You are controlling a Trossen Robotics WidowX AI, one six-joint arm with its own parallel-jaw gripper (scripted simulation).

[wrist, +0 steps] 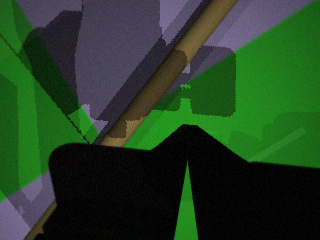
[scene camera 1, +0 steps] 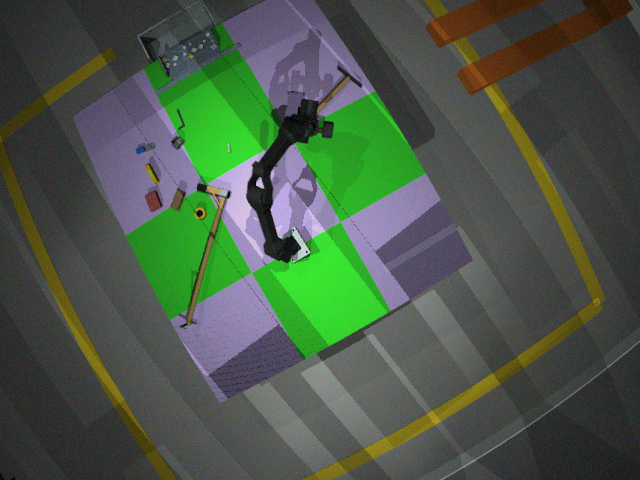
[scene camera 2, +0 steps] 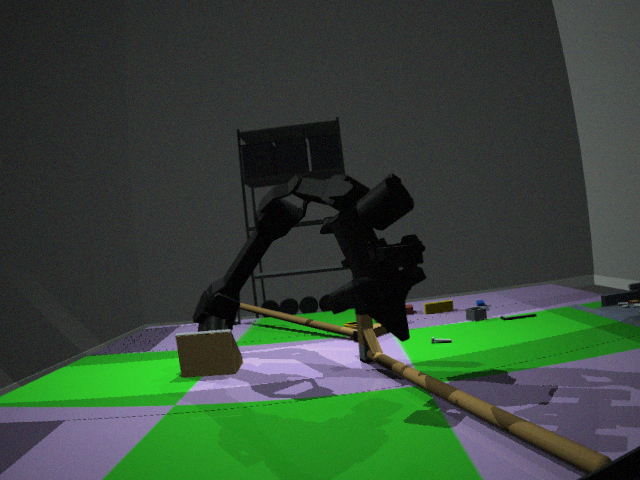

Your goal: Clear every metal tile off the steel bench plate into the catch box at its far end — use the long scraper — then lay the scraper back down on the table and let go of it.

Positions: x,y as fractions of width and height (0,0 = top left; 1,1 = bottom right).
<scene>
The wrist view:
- my gripper: 0.59,0.55
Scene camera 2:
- my gripper: 0.64,0.71
</scene>
